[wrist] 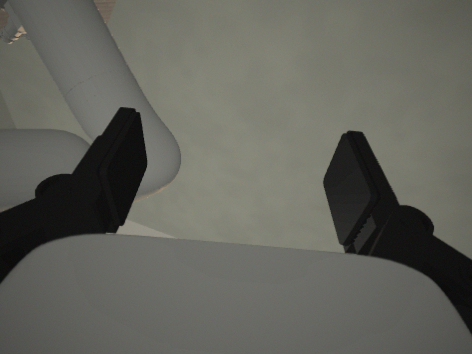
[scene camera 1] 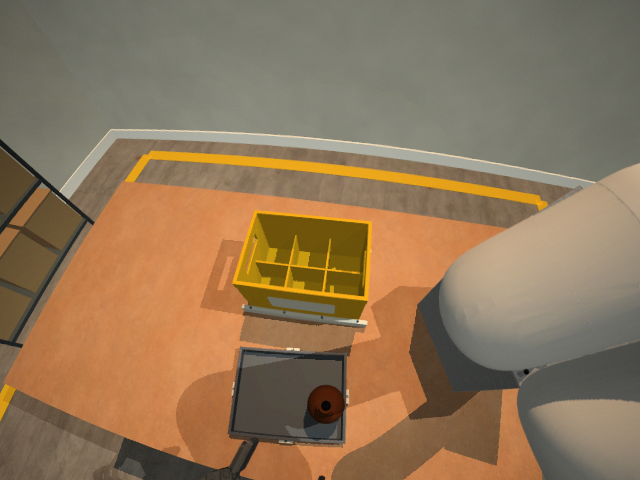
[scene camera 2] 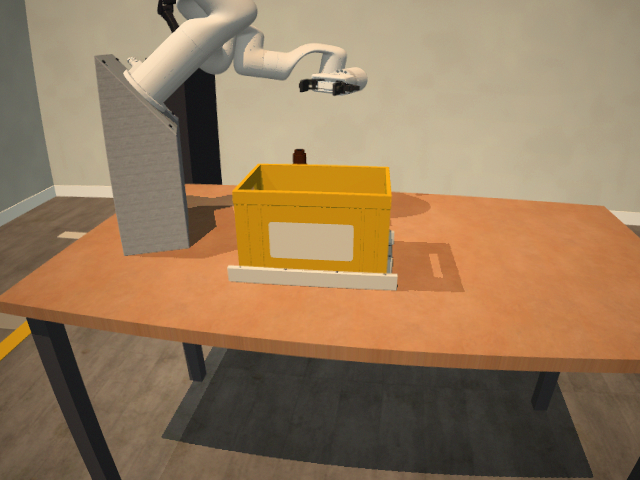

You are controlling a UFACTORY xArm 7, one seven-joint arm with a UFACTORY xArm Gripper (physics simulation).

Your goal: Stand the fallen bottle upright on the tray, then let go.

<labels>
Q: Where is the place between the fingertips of my gripper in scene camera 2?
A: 317, 87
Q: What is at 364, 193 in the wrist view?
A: My gripper.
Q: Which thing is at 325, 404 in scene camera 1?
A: A brown bottle.
</labels>
